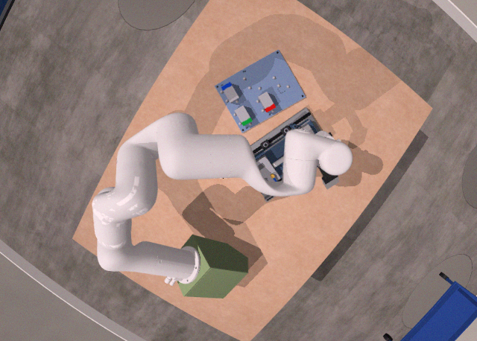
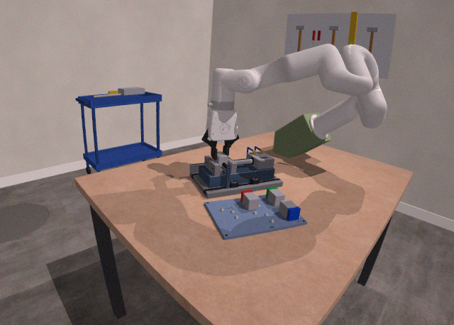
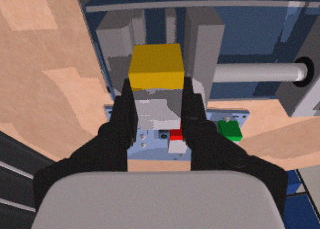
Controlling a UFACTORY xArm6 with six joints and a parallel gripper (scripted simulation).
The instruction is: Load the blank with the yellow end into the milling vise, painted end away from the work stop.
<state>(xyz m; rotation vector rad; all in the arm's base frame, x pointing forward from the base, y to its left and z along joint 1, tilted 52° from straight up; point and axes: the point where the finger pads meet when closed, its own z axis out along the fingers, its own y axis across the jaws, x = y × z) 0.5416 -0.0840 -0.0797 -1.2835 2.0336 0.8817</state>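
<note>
Now: hand 2 cm above the yellow-ended blank. Round my hand: hosed block: 15 cm behind, 6 cm to the left, 4 cm below; then fixed jaw: 4 cm below, 3 cm ahead, 1 cm to the right; then moving jaw: 4 cm below, 3 cm behind, 1 cm to the left.
</note>
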